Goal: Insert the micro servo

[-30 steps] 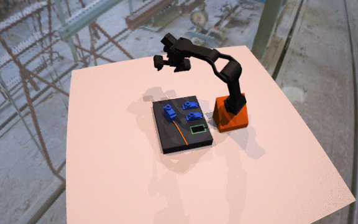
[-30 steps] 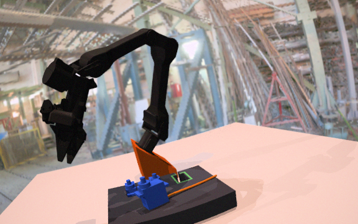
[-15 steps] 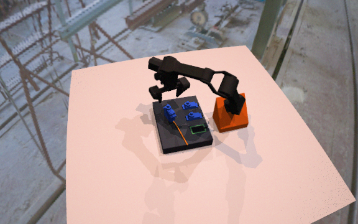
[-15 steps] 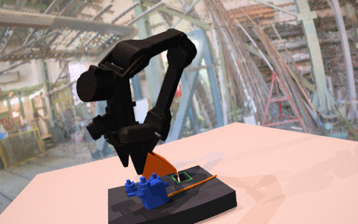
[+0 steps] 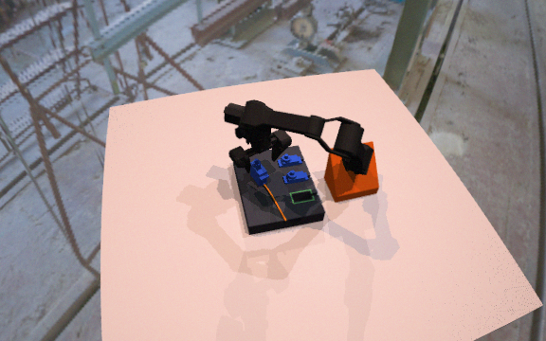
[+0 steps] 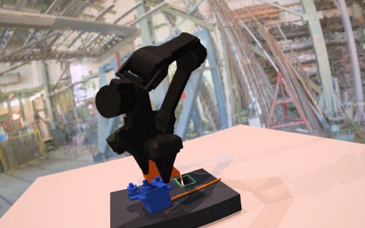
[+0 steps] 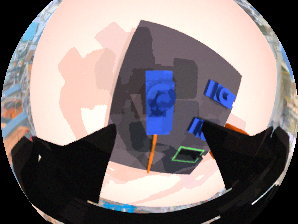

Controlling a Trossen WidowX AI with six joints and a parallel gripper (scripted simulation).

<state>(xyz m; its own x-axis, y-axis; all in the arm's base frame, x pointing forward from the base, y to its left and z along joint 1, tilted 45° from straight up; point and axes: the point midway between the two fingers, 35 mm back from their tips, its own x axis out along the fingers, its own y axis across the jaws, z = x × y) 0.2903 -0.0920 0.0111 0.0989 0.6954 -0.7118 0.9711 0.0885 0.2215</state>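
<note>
The dark deck is 10 mm behind my gripper tip, 10 mm to the left of it and 100 mm below it.
</note>
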